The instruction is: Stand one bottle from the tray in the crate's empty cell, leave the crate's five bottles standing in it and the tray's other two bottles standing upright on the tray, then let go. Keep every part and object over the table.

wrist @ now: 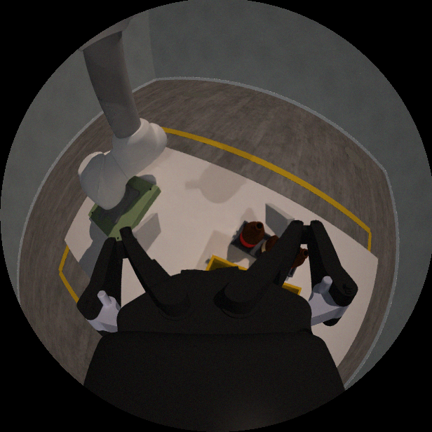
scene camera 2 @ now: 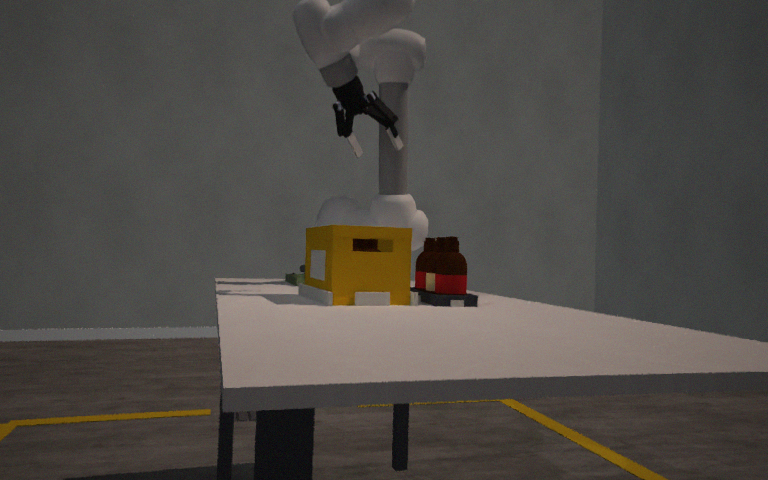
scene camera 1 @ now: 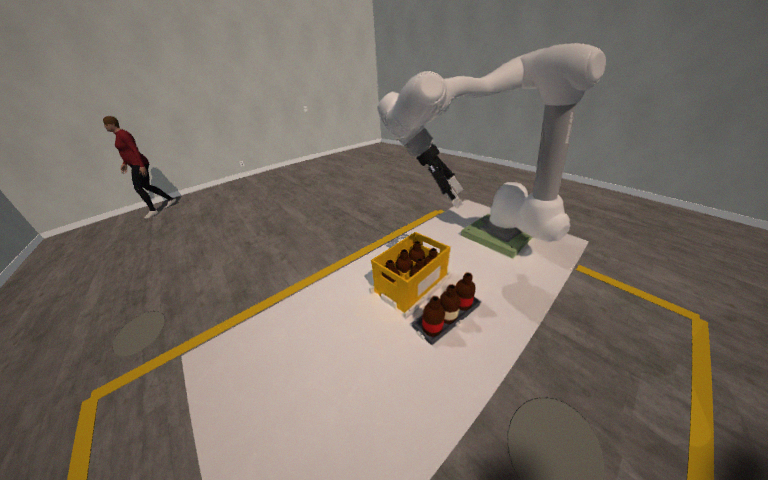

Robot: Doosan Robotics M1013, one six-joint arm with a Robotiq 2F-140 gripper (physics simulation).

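Places are measured from the arm's base along level axes (x back, y left, z down), in metres.
Where they show: gripper, fingertip midpoint: [scene camera 2: 379, 151] [scene camera 1: 460, 198]; arm's base, link origin: [scene camera 1: 501, 230].
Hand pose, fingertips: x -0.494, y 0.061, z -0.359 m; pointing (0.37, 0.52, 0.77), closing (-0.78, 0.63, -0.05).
Things, the pixels of their top centre, and the offset from my fingertips. Level surfaces: height alone.
- yellow crate, top centre: [scene camera 2: 355, 228] [scene camera 1: 411, 253] dx -0.159, dy -0.078, dz +0.218 m
- dark tray, top centre: [scene camera 2: 438, 291] [scene camera 1: 448, 311] dx -0.159, dy +0.136, dz +0.367 m
- cream-label bottle, top centre: [scene camera 1: 452, 286] dx -0.162, dy +0.139, dz +0.233 m
- white table, surface height: dz +0.393 m
My gripper [scene camera 1: 456, 193] [scene camera 2: 376, 146] [wrist: 211, 217] is open and empty, tilted, high above the table on the arm-base side of the crate. The yellow crate [scene camera 1: 399, 291] [scene camera 2: 368, 271] [wrist: 214, 261] stands upright; brown bottles [scene camera 1: 403, 263] show inside it in scene view 1, but the empty cell cannot be made out. Beside it is the dark tray [scene camera 1: 431, 339] [scene camera 2: 447, 298]. On it stand upright a red-label bottle [scene camera 1: 433, 316] [scene camera 2: 451, 271], a cream-label bottle [scene camera 1: 450, 305] [wrist: 270, 244] and another red-label bottle [scene camera 1: 466, 291] [wrist: 253, 232]. In the wrist view my gripper hides much of the crate.
The arm's green base plate [scene camera 1: 487, 240] [wrist: 140, 210] is at the far end of the white table [scene camera 1: 317, 384] [scene camera 2: 453, 339]. The crate is near one long table edge. A person [scene camera 1: 129, 150] in a red top is by the wall, beyond the yellow floor line.
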